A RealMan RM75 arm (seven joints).
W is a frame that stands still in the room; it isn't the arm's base.
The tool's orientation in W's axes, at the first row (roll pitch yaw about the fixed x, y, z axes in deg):
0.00, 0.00, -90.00
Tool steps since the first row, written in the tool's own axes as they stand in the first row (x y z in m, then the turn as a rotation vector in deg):
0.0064, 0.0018, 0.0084, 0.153, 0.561, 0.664
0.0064, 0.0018, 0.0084, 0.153, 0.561, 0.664
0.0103, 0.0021, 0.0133, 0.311, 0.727, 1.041
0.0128, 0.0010, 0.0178, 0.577, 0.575, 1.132
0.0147, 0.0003, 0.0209, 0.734, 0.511, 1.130
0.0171, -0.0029, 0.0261, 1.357, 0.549, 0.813
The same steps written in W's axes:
0.0018, -0.0064, 0.0084, 0.561, -0.153, 0.664
0.0018, -0.0064, 0.0084, 0.561, -0.153, 0.664
0.0021, -0.0103, 0.0133, 0.727, -0.311, 1.041
0.0010, -0.0128, 0.0178, 0.575, -0.577, 1.132
0.0003, -0.0147, 0.0209, 0.511, -0.734, 1.130
-0.0029, -0.0171, 0.0261, 0.549, -1.357, 0.813

